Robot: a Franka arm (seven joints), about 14 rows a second.
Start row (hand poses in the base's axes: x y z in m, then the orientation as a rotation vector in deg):
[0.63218 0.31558 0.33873 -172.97 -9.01 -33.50]
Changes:
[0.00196 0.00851 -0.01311 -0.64 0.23 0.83]
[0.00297 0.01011 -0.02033 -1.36 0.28 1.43]
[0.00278 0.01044 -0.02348 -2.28 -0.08 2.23]
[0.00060 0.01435 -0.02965 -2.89 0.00 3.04]
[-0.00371 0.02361 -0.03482 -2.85 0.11 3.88]
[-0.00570 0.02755 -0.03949 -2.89 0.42 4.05]
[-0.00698 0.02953 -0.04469 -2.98 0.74 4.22]
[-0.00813 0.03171 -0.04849 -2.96 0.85 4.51]
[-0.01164 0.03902 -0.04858 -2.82 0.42 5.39]
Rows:
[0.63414 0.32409 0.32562 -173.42 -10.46 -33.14]
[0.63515 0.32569 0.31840 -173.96 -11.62 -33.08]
[0.63496 0.32602 0.31525 -174.53 -13.17 -33.65]
[0.63278 0.32993 0.30908 -174.89 -14.61 -33.51]
[0.62847 0.33919 0.30391 -174.62 -15.86 -33.26]
[0.62648 0.34313 0.29924 -174.68 -16.12 -32.77]
[0.62520 0.34511 0.29404 -174.79 -16.39 -32.28]
[0.62405 0.34729 0.29024 -174.71 -16.81 -32.08]
[0.62054 0.35460 0.29015 -174.18 -18.10 -32.64]

